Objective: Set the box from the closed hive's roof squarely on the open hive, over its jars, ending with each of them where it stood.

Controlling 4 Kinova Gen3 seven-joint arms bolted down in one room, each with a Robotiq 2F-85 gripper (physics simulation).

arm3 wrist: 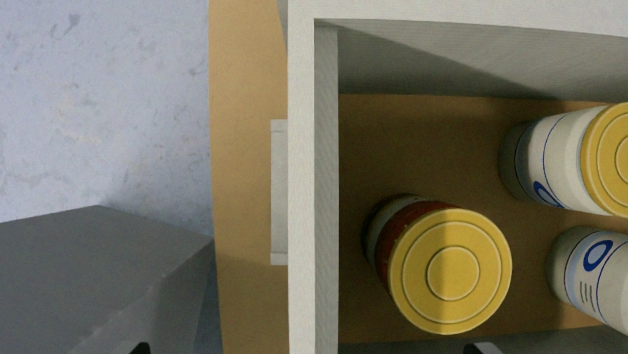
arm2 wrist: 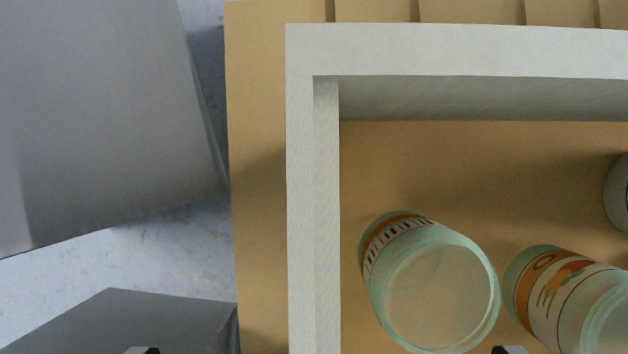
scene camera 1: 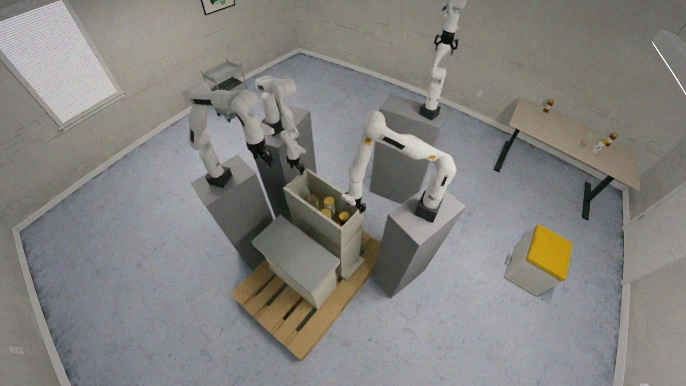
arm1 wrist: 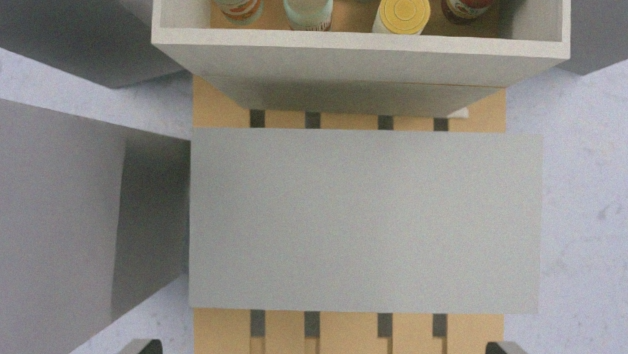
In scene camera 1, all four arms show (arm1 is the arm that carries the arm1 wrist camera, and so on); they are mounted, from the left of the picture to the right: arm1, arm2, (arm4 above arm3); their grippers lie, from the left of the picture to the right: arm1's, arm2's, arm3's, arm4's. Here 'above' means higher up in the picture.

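The pale open-topped box (arm1 wrist: 350, 62) (arm2 wrist: 300, 200) (arm3 wrist: 301, 200) (scene camera 1: 315, 218) sits level on the open hive (arm1 wrist: 350, 102) (scene camera 1: 351, 255); their walls look in line, with a thin seam between. Upright jars (arm1 wrist: 404, 14) (arm2 wrist: 440, 300) (arm3 wrist: 450, 272) (scene camera 1: 328, 202) show inside. The closed hive's grey roof (arm1 wrist: 365, 220) (scene camera 1: 297, 252) is bare. Arm2's gripper (arm2 wrist: 325, 350) (scene camera 1: 296, 166) is open above the box's left end wall. Arm3's gripper (arm3 wrist: 310, 348) (scene camera 1: 361, 206) is open above its right end wall. Arm1's gripper (arm1 wrist: 325, 347) (scene camera 1: 265, 156) is open, high above the closed hive. Arm4's gripper (scene camera 1: 446, 44) is open, far back.
Both hives stand on a wooden pallet (arm1 wrist: 220, 330) (scene camera 1: 320, 330). Grey pedestals (scene camera 1: 240, 217) (scene camera 1: 407, 230) stand close on either side, with more behind. A ledge (arm3 wrist: 278, 192) (scene camera 1: 352, 270) sticks out low on the open hive. A table (scene camera 1: 570, 135) and a yellow-topped bin (scene camera 1: 550, 250) stand at the right.
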